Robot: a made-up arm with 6 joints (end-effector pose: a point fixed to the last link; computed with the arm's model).
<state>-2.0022 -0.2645 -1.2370 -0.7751 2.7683 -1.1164</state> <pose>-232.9 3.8 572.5 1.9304 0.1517 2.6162</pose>
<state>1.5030 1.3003 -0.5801 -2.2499 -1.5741 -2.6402</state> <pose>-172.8 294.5 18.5 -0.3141 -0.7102 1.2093</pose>
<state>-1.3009 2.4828 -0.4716 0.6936 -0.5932 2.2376</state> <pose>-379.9 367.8 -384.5 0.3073 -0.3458 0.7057</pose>
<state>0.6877 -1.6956 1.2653 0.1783 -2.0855 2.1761</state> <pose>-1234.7 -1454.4 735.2 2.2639 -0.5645 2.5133</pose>
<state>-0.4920 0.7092 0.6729 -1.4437 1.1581 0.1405</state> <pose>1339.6 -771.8 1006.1 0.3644 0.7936 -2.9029</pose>
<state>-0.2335 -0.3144 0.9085 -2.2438 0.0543 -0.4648</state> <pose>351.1 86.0 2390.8 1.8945 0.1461 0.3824</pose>
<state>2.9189 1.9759 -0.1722 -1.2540 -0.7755 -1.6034</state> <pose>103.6 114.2 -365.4 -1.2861 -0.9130 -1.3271</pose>
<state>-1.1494 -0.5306 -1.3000 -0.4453 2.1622 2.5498</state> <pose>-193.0 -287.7 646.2 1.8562 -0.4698 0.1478</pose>
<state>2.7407 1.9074 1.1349 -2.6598 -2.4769 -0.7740</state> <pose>-1437.7 307.2 -420.8 1.6582 0.2035 -1.3496</pose>
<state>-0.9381 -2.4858 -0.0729 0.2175 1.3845 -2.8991</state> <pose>-1090.5 903.0 635.4 -0.9042 -0.6051 1.1733</pose>
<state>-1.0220 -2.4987 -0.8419 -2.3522 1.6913 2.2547</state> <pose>-44.4 498.7 1032.3 0.0689 0.4369 3.0352</pose>
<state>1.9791 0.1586 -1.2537 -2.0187 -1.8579 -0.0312</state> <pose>-123.8 -14.5 486.6 2.7022 0.5271 -1.9613</pose>
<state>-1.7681 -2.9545 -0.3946 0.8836 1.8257 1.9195</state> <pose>27.3 1216.4 193.5 -0.6849 -0.1384 -1.2876</pose>
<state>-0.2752 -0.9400 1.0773 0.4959 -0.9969 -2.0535</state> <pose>-1332.7 35.4 2077.9 1.8497 0.4530 -0.6632</pose>
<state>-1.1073 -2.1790 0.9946 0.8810 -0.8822 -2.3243</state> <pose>-1004.5 1471.1 -89.0 2.6782 -0.7201 -1.6792</pose>
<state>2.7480 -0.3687 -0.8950 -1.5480 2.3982 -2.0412</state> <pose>-318.0 145.3 717.7 2.7409 0.3108 1.7008</pose>
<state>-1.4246 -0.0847 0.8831 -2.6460 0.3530 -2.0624</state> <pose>387.9 -570.3 2303.6 2.1707 -0.9680 0.8322</pose>
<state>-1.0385 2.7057 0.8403 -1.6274 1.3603 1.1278</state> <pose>-101.9 219.7 -997.0 -2.3549 -1.0775 -1.8641</pose>
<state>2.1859 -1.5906 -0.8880 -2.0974 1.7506 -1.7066</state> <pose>-135.0 -73.7 1111.3 -2.5024 -0.2118 2.1057</pose>
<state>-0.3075 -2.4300 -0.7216 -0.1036 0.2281 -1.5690</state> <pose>-793.5 -123.2 1031.9 1.8238 -0.4625 -0.7747</pose>
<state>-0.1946 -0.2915 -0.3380 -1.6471 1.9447 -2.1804</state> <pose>727.9 -114.2 1148.5 -3.0161 -0.0155 -0.7151</pose>
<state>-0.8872 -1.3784 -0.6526 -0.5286 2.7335 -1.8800</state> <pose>-225.4 -183.8 1389.6 -2.3744 -0.7804 -2.8686</pose>
